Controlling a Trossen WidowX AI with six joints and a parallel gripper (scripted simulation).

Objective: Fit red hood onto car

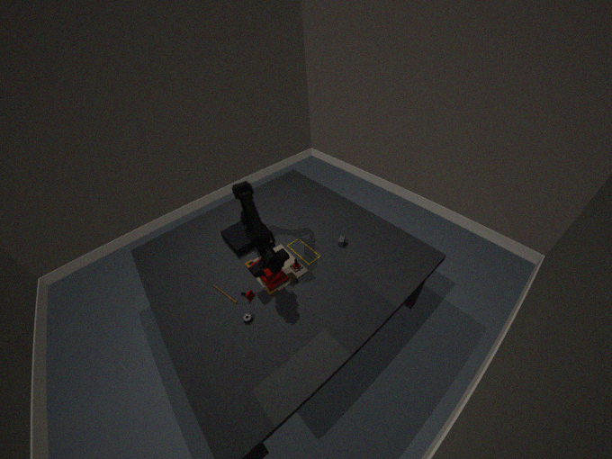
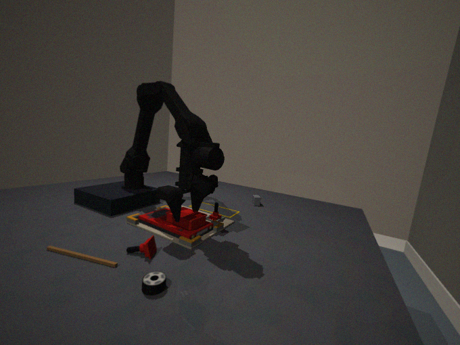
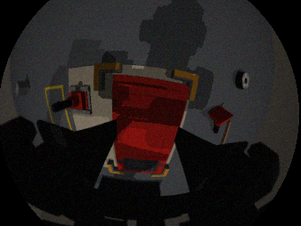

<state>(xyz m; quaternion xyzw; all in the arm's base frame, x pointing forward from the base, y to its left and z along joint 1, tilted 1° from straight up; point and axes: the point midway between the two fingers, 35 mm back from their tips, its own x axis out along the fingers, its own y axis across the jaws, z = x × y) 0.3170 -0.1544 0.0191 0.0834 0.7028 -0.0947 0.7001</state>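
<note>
My gripper tip is 10 mm below the red hood. Round my gripper tip: wheel: 60 mm ahead, 230 mm to the right, 30 mm below; then grey engine block: 20 mm below; then wooden stick: 130 mm behind, 210 mm to the right, 40 mm below.
</note>
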